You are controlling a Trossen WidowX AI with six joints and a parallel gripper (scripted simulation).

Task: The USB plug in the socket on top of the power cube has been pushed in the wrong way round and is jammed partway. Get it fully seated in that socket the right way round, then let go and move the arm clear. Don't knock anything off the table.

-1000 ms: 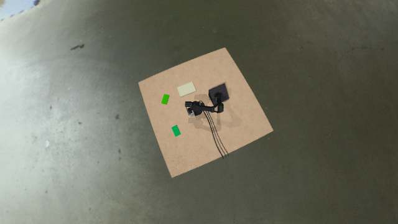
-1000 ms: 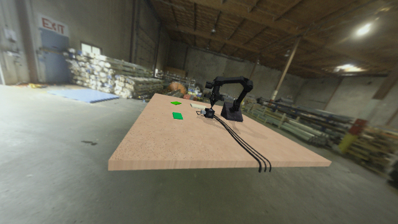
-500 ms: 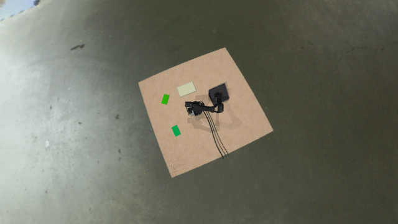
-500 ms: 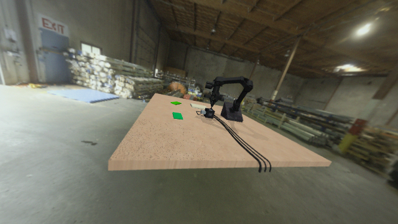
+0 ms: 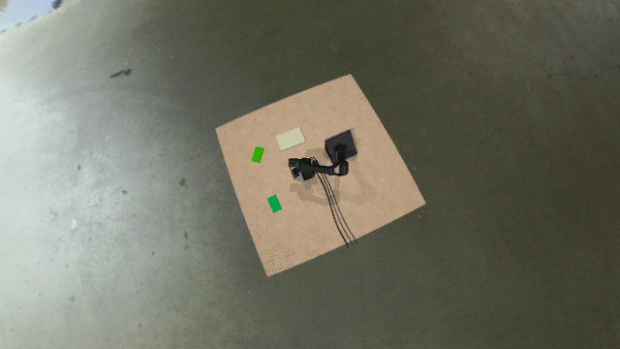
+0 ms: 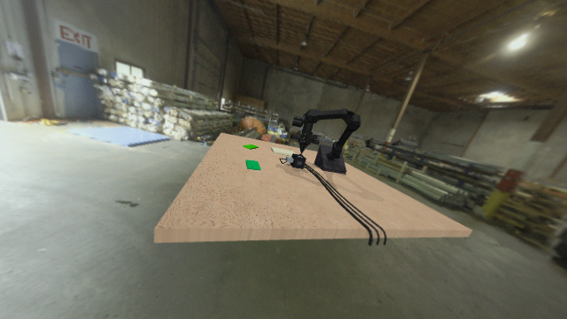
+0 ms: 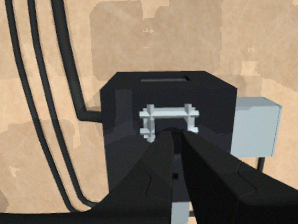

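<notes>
Right now the USB plug is 20 mm below my gripper tip. Round my gripper tip: cream card 40 mm behind, 340 mm to the right, 100 mm below; USB socket 40 mm below.
</notes>
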